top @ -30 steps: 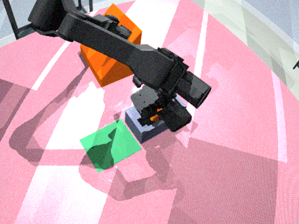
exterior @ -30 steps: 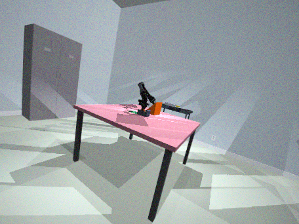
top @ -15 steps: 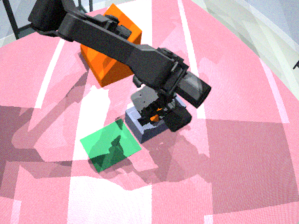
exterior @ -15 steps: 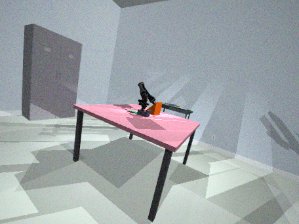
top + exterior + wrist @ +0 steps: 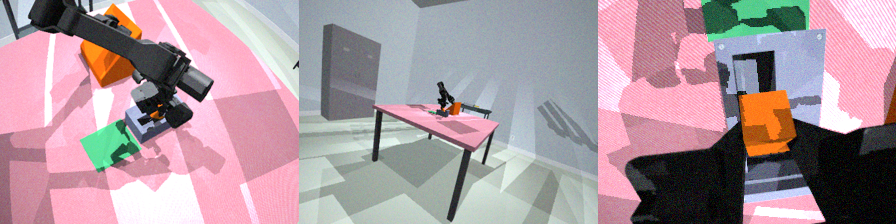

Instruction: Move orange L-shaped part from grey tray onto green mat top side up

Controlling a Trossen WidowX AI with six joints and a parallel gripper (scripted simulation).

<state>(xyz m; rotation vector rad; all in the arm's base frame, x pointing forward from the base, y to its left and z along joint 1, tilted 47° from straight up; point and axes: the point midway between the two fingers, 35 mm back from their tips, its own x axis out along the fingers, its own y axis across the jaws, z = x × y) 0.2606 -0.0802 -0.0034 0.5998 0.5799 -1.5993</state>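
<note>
My gripper tip is 20 mm past the green mat, 150 mm to the left of it and 100 mm above it. From my gripper tip the other things lie so: orange L-shaped part 10 mm behind, 30 mm to the left, 30 mm below.
</note>
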